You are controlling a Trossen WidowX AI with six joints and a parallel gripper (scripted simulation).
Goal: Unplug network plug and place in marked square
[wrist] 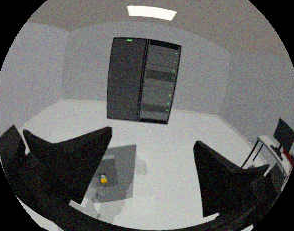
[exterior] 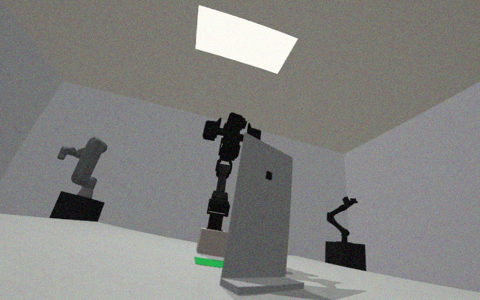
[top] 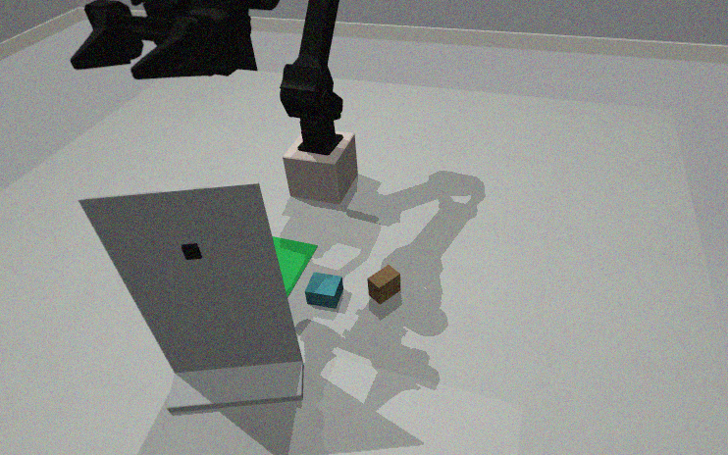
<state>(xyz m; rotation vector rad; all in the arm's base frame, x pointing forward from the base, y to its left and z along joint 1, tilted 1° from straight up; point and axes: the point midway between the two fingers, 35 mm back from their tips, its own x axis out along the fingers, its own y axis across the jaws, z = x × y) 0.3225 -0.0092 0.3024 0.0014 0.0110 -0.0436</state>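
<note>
Right now the network plug is 16 cm below my gripper tip, 9 cm to the left of it and 5 cm ahead of it. The rest, counted from my gripper tip: teal block: 37 cm below, 15 cm to the left, 10 cm behind; then grey upright panel: 25 cm below, 10 cm to the left, 6 cm ahead; then green marked square: 39 cm below, 13 cm behind, 3 cm to the left.
</note>
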